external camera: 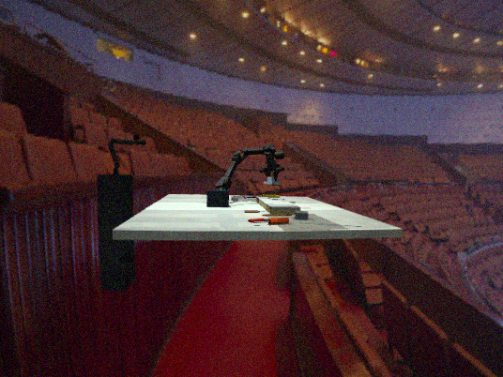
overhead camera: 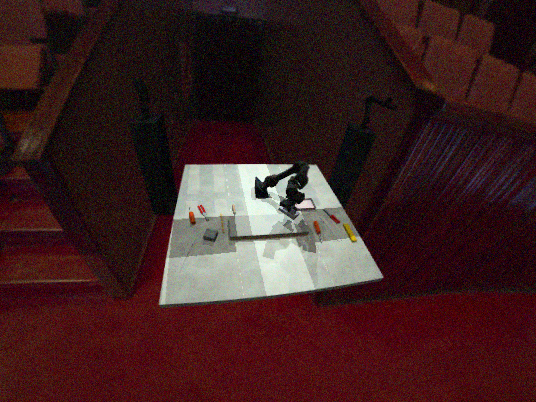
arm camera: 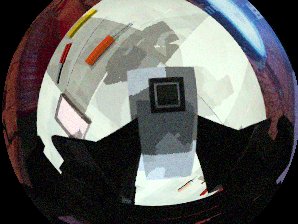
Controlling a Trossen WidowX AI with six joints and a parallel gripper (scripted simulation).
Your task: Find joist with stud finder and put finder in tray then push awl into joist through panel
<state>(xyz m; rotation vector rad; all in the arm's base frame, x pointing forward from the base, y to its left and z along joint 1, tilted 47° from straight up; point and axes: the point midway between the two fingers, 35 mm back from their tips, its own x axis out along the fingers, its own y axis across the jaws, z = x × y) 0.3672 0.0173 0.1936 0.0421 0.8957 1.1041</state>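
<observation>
My gripper tip is now 240 mm past the tray, 170 mm to the right of it and 150 mm above it. Also, from my gripper tip: thin orange tool (440 mm to the right, 160 mm below, 30 mm behind); stud finder (20 mm above, 10 mm to the left); yellow tool (460 mm to the left, 160 mm below, 50 mm ahead).
</observation>
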